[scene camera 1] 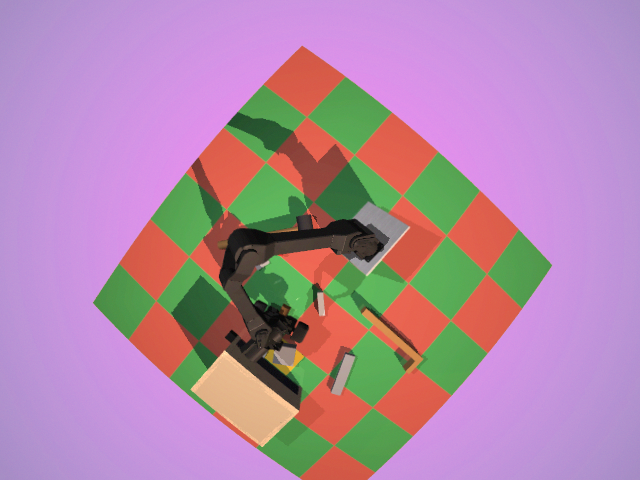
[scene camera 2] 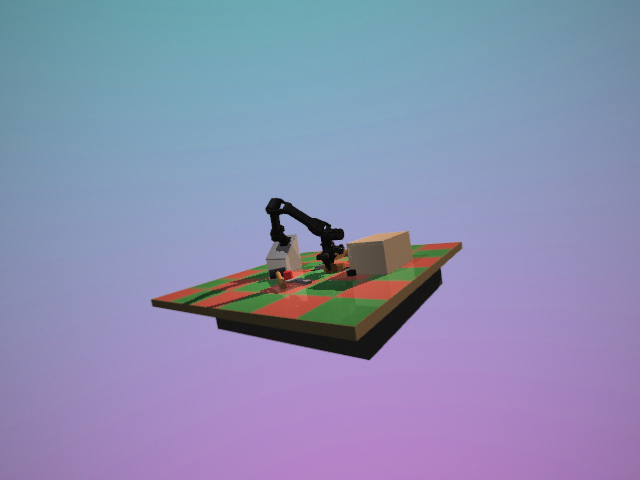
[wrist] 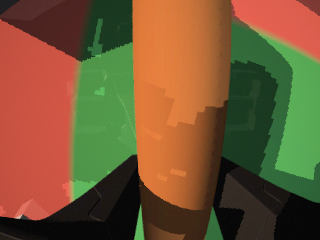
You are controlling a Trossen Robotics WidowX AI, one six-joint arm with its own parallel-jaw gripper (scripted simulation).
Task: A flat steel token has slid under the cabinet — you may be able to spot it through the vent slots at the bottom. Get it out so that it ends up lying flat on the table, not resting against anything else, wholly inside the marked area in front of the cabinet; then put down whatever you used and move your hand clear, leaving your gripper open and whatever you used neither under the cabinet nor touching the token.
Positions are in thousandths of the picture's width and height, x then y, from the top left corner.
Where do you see an orange l-shaped tool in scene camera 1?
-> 649,749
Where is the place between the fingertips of my gripper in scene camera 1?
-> At 441,655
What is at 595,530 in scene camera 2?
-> A tan cabinet.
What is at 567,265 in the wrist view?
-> A brown-handled tool.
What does my gripper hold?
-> A brown-handled tool.
